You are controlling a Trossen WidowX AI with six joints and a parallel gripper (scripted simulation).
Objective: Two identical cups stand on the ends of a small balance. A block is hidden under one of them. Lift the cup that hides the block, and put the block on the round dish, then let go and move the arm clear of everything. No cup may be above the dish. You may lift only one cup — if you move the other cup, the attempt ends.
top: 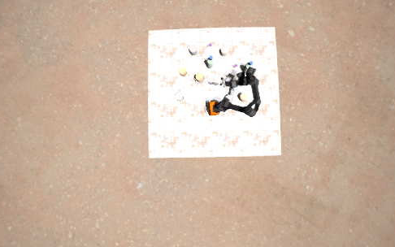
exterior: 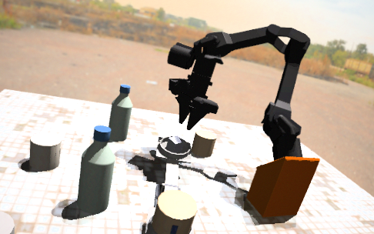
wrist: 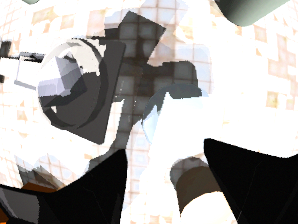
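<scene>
The balance beam lies 210 mm to the left of my gripper tip, 70 mm below it and 50 mm ahead of it.
</scene>
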